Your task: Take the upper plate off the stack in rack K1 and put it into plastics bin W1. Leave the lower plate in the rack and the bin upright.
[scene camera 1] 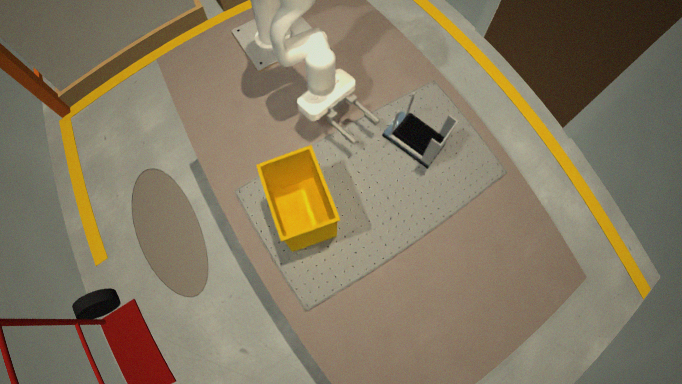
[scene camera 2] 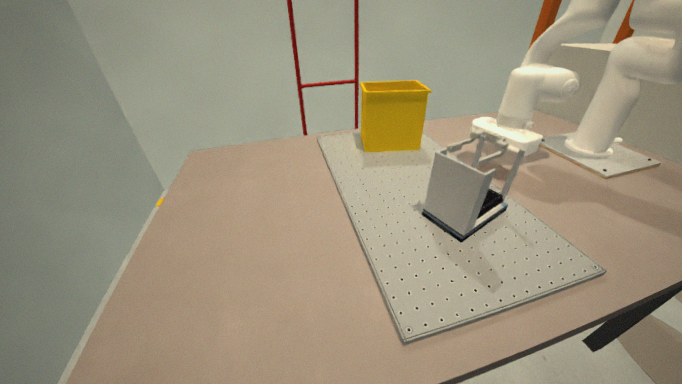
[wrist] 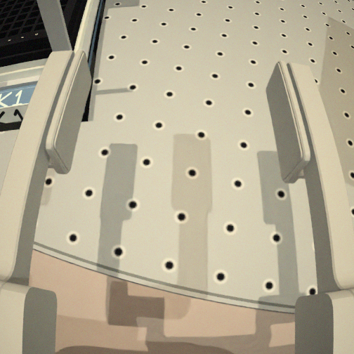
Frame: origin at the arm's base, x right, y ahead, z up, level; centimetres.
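Seen in the pictures: hand at its tool point: (scene camera 1: pixel 360 127) (scene camera 2: pixel 467 153); arm's base at its link origin: (scene camera 2: pixel 587 148).
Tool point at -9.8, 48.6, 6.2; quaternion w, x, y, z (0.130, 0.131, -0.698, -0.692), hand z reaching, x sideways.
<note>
Pixels of each thing's top centre, then the offset from my tool point to it, as dx, dy, dz. Level surfaces: height alone.
- Rack K1 at its top centre: (scene camera 2: pixel 485 150) (scene camera 1: pixel 424 114) -14.2, +6.5, +8.4
- perforated board at its surface level: dz -6.2
- black gridded plate at its top centre: (scene camera 2: pixel 467 196) (scene camera 1: pixel 420 134) -14.7, +7.4, -1.5
- Yellow bin W1 at its top centre: (scene camera 1: pixel 296 191) (scene camera 2: pixel 393 85) +22.2, +13.9, +11.8
- brown table at its surface level: dz -7.5
Rack K1 (scene camera 1: pixel 451 128) (scene camera 2: pixel 454 192) is pale grey with a blue-edged base and thin posts. It stands upright on the perforated board (scene camera 1: pixel 400 200) (scene camera 2: pixel 390 200) (wrist: pixel 225 125). A black gridded plate (scene camera 1: pixel 417 131) (scene camera 2: pixel 491 201) (wrist: pixel 30 25) lies on top of the stack in it; I cannot make out the lower plate separately. Yellow bin W1 (scene camera 1: pixel 304 200) (scene camera 2: pixel 392 120) stands upright; its visible inside is empty. My gripper (scene camera 1: pixel 366 131) (scene camera 2: pixel 459 156) (wrist: pixel 179 65) is shut to its narrowest, with a gap and nothing between the fingers. It hangs above the board, beside the rack on the bin's side.
The arm's base plate (scene camera 1: pixel 250 46) (scene camera 2: pixel 607 162) is fixed on the brown table (scene camera 1: pixel 440 280) (scene camera 2: pixel 215 260). A red trolley (scene camera 1: pixel 137 345) (scene camera 2: pixel 327 83) stands on the floor beyond the table, on the bin's side. The rack's K1 label (wrist: pixel 17 97) shows at the wrist view's left edge.
</note>
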